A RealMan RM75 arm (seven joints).
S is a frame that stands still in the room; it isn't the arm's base.
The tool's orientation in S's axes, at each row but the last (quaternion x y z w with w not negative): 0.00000 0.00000 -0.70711 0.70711; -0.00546 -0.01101 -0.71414 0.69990; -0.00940 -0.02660 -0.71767 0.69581; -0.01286 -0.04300 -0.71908 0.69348; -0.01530 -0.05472 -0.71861 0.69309; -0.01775 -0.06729 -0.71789 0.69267; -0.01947 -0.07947 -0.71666 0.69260; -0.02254 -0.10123 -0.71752 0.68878; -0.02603 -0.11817 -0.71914 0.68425; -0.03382 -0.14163 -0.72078 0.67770; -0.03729 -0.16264 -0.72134 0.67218
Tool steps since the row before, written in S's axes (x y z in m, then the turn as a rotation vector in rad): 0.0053 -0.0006 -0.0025 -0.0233 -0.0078 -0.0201; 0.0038 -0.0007 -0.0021 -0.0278 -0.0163 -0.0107; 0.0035 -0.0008 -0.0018 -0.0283 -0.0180 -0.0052; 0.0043 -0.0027 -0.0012 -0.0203 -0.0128 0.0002; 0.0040 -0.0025 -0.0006 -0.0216 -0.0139 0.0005; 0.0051 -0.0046 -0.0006 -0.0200 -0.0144 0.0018; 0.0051 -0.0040 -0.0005 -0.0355 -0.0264 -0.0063; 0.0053 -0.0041 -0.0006 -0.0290 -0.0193 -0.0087; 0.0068 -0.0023 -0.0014 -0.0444 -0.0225 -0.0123; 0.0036 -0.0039 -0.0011 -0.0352 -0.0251 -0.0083; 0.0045 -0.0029 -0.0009 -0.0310 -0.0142 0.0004
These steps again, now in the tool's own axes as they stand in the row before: 0.0006 0.0053 -0.0025 0.0078 -0.0233 -0.0201; 0.0006 0.0038 -0.0021 0.0166 -0.0276 -0.0109; 0.0006 0.0035 -0.0019 0.0186 -0.0279 -0.0054; 0.0024 0.0043 -0.0016 0.0135 -0.0198 0.0000; 0.0023 0.0040 -0.0011 0.0147 -0.0211 0.0003; 0.0043 0.0052 -0.0015 0.0153 -0.0194 0.0014; 0.0037 0.0051 -0.0015 0.0267 -0.0352 -0.0070; 0.0037 0.0053 -0.0019 0.0189 -0.0292 -0.0088; 0.0015 0.0066 -0.0027 0.0223 -0.0448 -0.0110; 0.0032 0.0035 -0.0025 0.0251 -0.0350 -0.0092; 0.0021 0.0044 -0.0024 0.0166 -0.0297 0.0014
